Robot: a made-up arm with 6 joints. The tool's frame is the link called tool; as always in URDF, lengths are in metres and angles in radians. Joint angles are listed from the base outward. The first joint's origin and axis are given. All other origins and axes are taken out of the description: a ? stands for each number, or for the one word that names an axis. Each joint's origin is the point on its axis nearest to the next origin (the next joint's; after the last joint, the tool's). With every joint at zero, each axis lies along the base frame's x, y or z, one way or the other. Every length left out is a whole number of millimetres.
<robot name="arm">
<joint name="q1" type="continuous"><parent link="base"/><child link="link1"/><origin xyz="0 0 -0.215"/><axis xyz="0 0 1"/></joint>
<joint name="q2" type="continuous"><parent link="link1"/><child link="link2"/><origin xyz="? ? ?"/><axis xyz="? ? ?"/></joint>
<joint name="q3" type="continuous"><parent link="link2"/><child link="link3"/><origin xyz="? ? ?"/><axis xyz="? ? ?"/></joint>
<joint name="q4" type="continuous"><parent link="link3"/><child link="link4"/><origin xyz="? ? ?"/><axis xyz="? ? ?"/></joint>
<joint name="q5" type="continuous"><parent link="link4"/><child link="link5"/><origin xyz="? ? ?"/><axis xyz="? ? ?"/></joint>
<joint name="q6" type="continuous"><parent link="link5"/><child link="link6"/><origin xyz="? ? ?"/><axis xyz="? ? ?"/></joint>
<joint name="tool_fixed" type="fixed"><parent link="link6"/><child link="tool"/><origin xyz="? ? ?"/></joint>
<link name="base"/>
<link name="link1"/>
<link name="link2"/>
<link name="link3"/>
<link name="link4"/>
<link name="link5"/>
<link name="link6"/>
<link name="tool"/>
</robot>
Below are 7 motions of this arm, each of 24 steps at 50 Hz.
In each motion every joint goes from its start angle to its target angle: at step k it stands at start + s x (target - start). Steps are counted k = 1, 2, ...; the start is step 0. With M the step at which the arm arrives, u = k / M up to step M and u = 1 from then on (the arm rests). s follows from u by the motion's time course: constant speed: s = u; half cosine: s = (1 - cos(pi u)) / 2; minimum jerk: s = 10 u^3 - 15 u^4 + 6 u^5.
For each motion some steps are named. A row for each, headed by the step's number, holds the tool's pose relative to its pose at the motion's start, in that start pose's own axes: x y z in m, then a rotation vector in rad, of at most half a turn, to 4 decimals.
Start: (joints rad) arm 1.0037 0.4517 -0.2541 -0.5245 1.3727 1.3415
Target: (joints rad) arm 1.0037 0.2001 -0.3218 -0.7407 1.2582 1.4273
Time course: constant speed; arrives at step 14
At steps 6, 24:
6: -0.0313 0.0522 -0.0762 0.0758 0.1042 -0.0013
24: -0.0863 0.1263 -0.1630 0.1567 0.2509 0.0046

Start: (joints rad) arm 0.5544 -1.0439 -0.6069 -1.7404 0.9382 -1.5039
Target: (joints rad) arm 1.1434 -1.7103 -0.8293 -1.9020 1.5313 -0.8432
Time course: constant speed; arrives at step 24
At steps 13, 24:
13: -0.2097 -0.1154 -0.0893 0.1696 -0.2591 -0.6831
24: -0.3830 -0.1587 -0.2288 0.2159 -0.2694 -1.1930

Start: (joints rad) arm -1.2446 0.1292 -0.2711 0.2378 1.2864 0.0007
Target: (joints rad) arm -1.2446 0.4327 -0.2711 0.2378 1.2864 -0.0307
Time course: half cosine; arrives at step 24
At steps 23, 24:
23: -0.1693 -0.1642 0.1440 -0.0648 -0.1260 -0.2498
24: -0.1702 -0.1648 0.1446 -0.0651 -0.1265 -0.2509

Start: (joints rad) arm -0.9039 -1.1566 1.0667 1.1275 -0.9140 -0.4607
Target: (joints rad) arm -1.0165 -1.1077 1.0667 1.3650 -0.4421 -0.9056
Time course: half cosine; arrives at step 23
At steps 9, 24:
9: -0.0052 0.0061 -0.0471 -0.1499 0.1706 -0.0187
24: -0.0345 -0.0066 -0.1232 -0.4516 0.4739 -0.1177

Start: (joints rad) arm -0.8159 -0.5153 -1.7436 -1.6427 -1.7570 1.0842
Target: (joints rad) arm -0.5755 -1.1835 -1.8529 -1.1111 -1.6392 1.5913
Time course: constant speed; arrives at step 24
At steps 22, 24:
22: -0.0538 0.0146 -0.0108 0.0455 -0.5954 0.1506
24: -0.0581 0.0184 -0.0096 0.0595 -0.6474 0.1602

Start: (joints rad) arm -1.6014 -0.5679 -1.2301 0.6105 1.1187 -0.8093
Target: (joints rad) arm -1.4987 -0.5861 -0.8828 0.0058 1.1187 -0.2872
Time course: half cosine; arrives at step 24
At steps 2, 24:
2: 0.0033 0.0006 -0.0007 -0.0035 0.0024 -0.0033
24: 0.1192 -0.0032 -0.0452 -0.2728 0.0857 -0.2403

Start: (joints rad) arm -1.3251 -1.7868 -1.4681 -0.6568 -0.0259 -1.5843
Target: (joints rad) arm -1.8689 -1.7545 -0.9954 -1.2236 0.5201 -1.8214
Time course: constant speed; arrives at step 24
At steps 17, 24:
17: 0.0297 -0.2809 -0.0085 0.3824 0.3013 -0.3726
24: 0.0313 -0.3678 -0.0413 0.5422 0.4522 -0.5083

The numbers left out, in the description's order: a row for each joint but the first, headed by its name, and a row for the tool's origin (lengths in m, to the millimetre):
q2: xyz -0.07 -0.284 0, axis 0 -1 0
q3: xyz 0.231 0 0.079, axis -1 0 0
q4: xyz 0 0.052 0.384, axis 0 0 1
q5: xyz 0.344 0.039 0, axis -1 0 0
q6: xyz 0 -0.03 -0.064, axis 0 -1 0
tool: xyz 0.215 0 0.037

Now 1 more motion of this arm.
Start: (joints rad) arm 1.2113 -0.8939 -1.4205 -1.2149 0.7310 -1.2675
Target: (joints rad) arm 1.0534 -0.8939 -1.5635 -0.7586 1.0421 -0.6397
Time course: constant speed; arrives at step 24
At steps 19, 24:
19: -0.0595 0.0897 0.1861 -0.3290 -0.6643 0.1217
24: -0.0958 0.1159 0.2180 -0.3896 -0.8563 0.1829

